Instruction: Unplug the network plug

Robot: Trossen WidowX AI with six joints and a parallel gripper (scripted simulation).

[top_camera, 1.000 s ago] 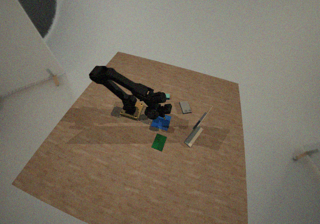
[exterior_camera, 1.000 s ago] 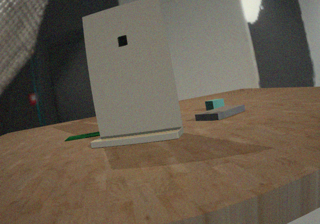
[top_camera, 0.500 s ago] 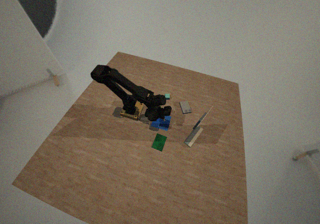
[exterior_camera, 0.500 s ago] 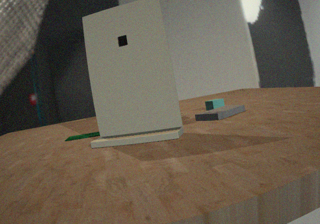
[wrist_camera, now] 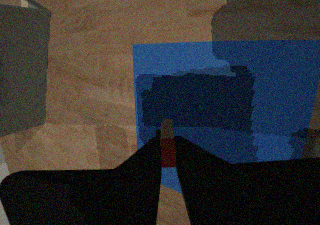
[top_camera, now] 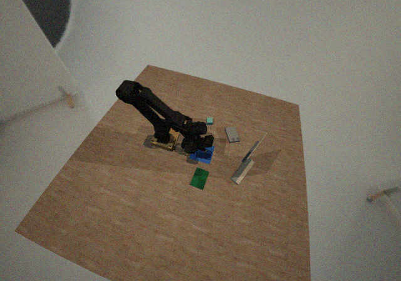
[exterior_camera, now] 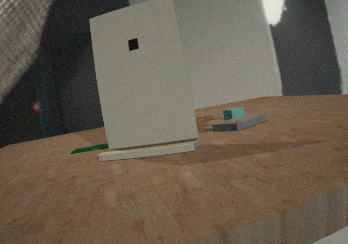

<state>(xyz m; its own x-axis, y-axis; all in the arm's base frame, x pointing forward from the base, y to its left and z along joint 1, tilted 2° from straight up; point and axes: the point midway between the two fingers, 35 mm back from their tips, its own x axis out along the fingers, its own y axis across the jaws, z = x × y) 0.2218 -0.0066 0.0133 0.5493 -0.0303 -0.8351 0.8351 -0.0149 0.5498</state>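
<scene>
My gripper tip is now 10 mm past the blue square and 30 mm above it. From my gripper tip the other things lie so: red plug: right at my gripper tip; flat grey slab: 150 mm ahead, 170 mm to the left, 20 mm below; green patch: 10 mm ahead, 150 mm to the right, 30 mm below.
</scene>
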